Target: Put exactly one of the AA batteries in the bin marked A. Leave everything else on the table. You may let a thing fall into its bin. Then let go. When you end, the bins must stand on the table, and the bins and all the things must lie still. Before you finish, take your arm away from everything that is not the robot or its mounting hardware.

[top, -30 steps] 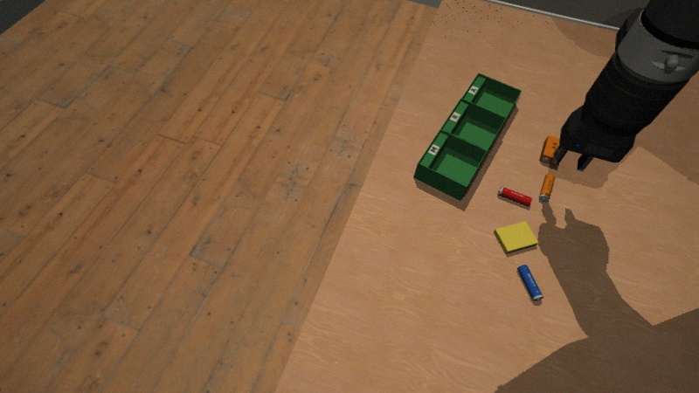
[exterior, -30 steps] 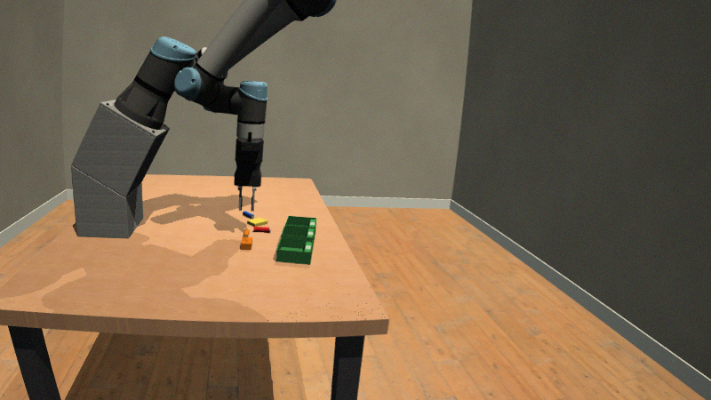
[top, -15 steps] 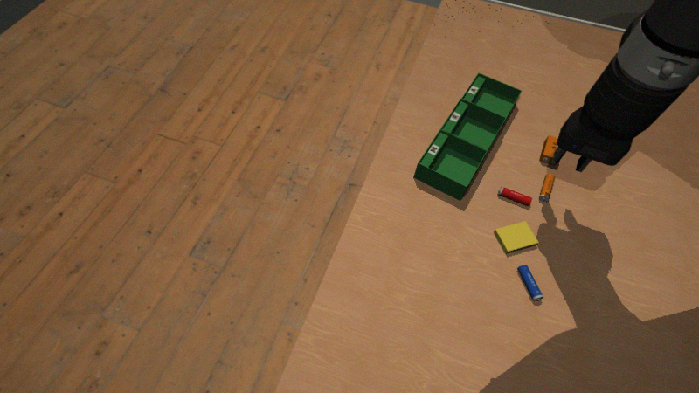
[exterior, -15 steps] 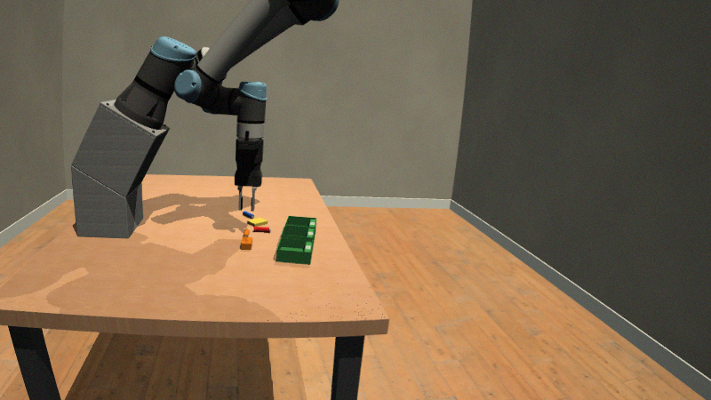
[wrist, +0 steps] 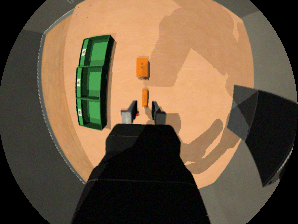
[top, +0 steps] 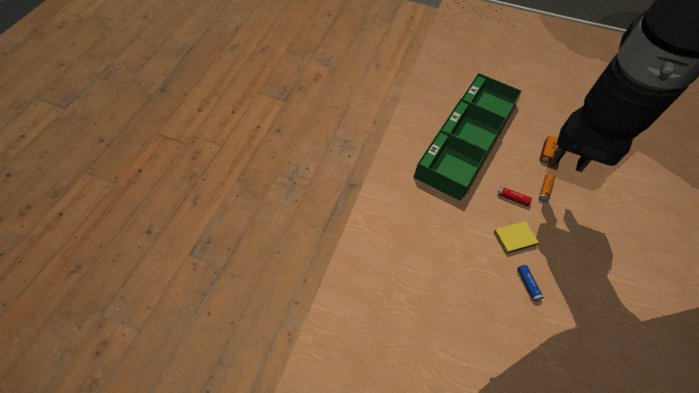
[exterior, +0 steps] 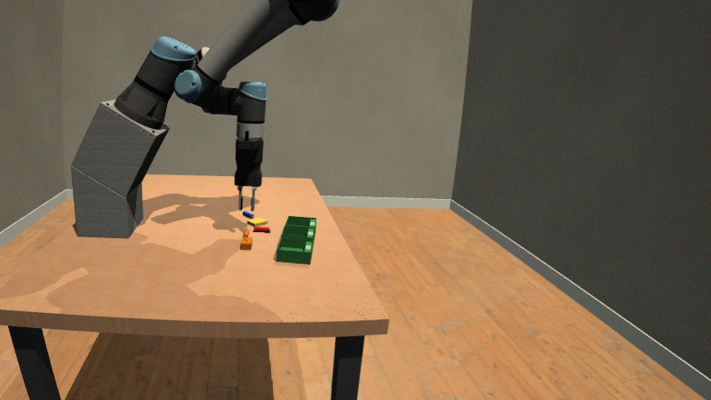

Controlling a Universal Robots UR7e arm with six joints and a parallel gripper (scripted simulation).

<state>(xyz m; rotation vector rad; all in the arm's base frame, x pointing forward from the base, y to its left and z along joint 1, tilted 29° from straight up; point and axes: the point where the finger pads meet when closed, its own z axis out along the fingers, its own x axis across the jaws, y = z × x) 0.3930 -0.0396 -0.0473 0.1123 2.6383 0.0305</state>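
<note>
My gripper is now 9 cm above the orange AA battery. The rest, counted from my hand: orange block battery (8 cm below, 7 cm to the right); then flat yellow block (11 cm to the left, 9 cm below, 3 cm ahead); then red AA battery (9 cm below, 5 cm ahead, 4 cm to the left).
</note>
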